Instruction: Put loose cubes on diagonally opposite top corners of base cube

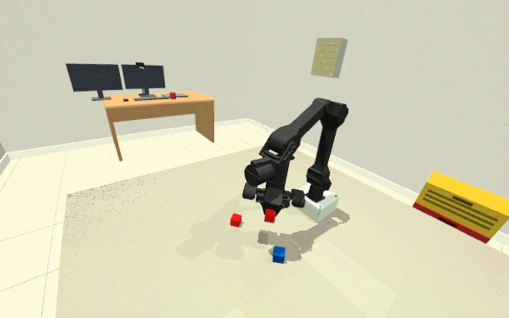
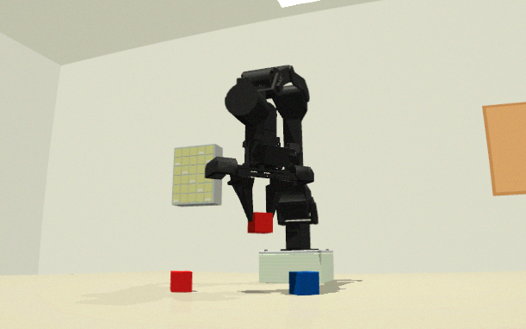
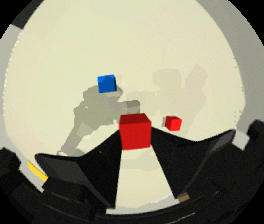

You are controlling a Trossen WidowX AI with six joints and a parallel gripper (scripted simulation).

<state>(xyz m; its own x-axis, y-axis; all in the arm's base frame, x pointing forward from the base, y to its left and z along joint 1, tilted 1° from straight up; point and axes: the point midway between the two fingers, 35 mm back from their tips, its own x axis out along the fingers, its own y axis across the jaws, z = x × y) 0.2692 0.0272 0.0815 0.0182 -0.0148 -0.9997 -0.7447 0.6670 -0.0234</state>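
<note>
Now: the blue base cube 100 mm below my gripper tip, 80 mm to the left of it and 10 mm ahead of it. From my gripper tip the other things lie so: red cube: right at my gripper tip.
</note>
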